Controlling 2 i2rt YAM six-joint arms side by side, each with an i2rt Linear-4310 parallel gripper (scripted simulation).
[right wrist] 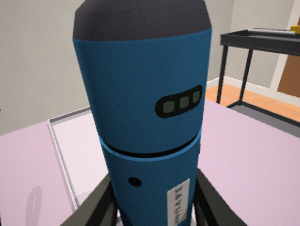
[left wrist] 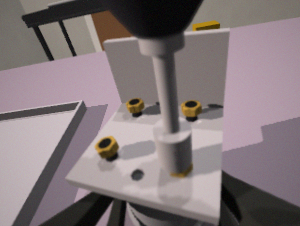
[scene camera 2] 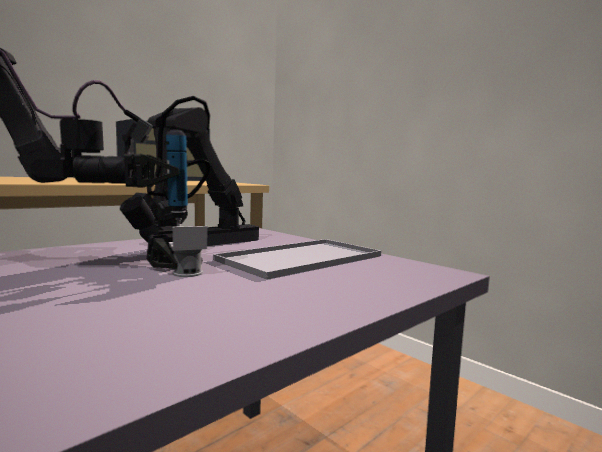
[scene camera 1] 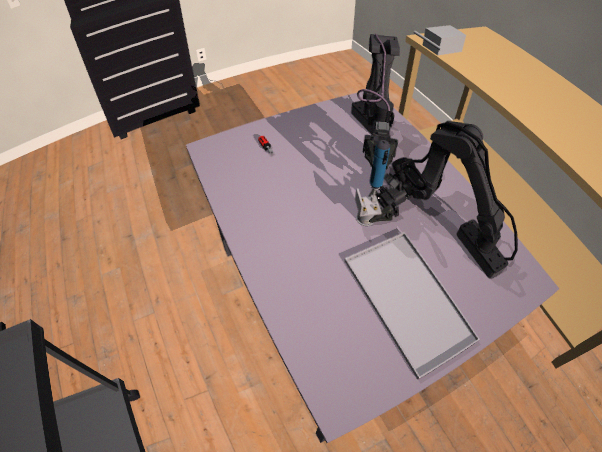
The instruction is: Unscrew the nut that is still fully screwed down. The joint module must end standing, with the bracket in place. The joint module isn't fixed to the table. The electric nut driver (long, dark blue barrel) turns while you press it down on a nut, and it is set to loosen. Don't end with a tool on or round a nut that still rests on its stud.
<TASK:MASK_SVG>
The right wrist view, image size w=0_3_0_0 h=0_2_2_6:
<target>my right gripper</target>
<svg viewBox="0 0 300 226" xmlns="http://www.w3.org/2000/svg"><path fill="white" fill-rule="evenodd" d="M108 173L78 209L60 226L116 226L118 206ZM198 168L193 201L196 226L248 226L234 213Z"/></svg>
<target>shallow tray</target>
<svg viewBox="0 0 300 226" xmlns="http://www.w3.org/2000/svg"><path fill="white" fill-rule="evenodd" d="M90 106L48 119L75 210L78 209L90 195L91 191L108 173Z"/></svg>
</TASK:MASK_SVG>
